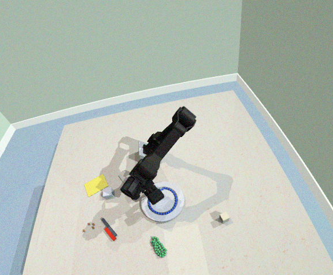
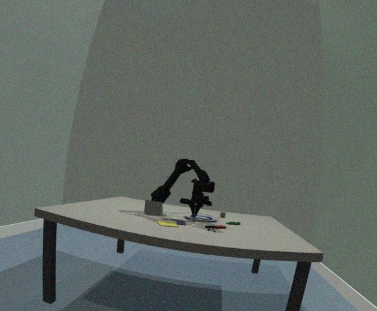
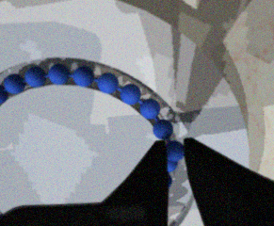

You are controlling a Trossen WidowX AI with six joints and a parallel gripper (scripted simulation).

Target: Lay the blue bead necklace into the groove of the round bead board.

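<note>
My gripper tip is 4 cm short of the round bead board, 5 cm to the right of it and 1 cm above it. From my gripper tip the other things lie so: white cube: 3 cm behind, 22 cm to the right, 1 cm below; then grey tool: 16 cm ahead, 19 cm to the right, 2 cm below; then stick: 9 cm behind, 14 cm to the right, 2 cm below.
</note>
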